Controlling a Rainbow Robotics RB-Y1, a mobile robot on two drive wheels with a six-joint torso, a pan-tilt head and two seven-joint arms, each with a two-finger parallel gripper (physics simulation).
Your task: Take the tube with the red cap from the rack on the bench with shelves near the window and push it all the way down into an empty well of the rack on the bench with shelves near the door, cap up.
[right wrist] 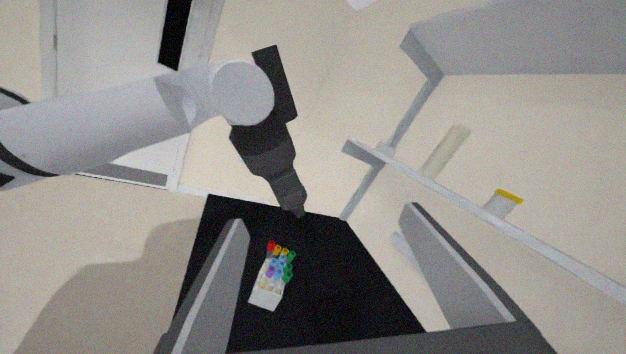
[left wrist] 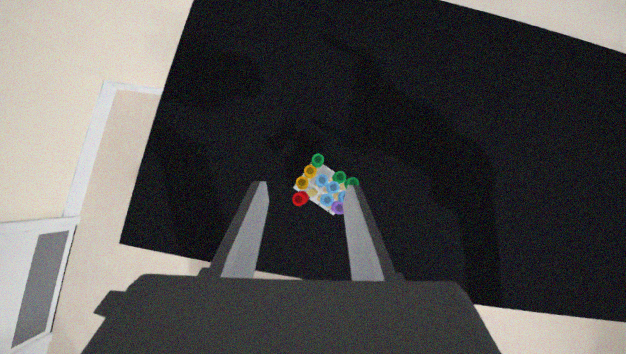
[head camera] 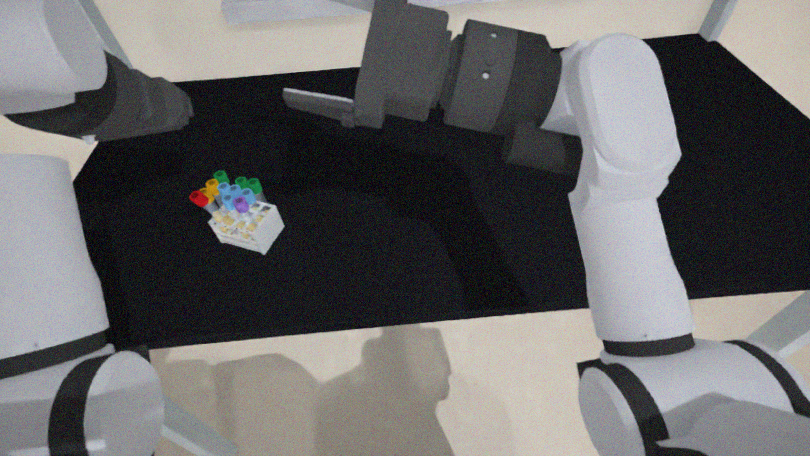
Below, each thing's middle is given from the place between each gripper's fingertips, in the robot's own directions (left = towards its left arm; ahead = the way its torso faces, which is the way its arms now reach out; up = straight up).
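My left hand is 230 mm above the rack [head camera: 267, 230], and it is also 30 mm to the left of the rack and 20 mm short of it.
My right hand is 38 cm above the rack. Measured from the rack again, that right hand is 16 cm short of it and 18 cm to the right of it.
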